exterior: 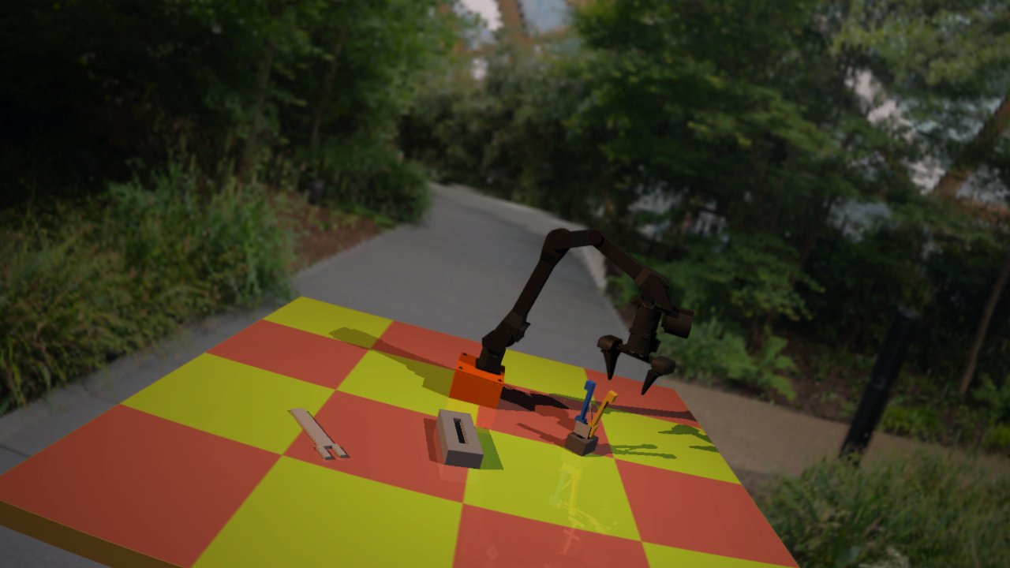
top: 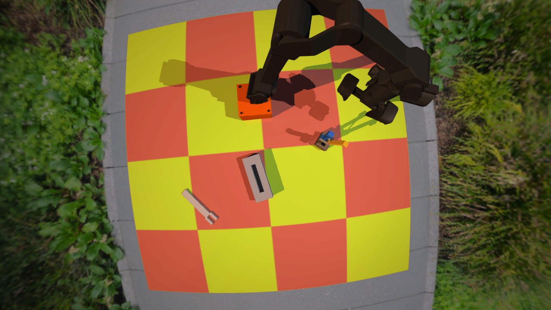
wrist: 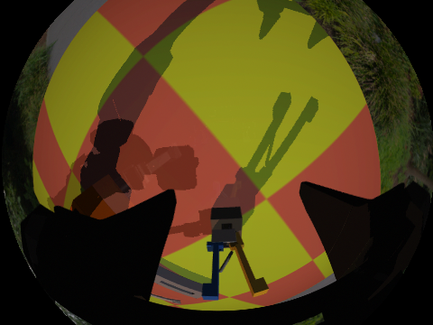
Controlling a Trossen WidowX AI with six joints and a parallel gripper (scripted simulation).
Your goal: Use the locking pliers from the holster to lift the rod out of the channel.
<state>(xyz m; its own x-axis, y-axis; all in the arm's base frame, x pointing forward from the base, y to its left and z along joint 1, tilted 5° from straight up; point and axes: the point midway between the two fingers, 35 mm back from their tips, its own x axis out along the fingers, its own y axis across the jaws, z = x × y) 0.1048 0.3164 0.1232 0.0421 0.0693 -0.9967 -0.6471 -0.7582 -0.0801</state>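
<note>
My gripper tip is 11 cm short of the yellow handle, 8 cm to the left of it and 4 cm above it. The rest, counted from my gripper tip: holster: 10 cm ahead, 9 cm to the right, 13 cm below; thin grey rod: 20 cm ahead, 38 cm to the right, 13 cm below; grey channel block: 20 cm ahead, 38 cm to the right, 12 cm below.
</note>
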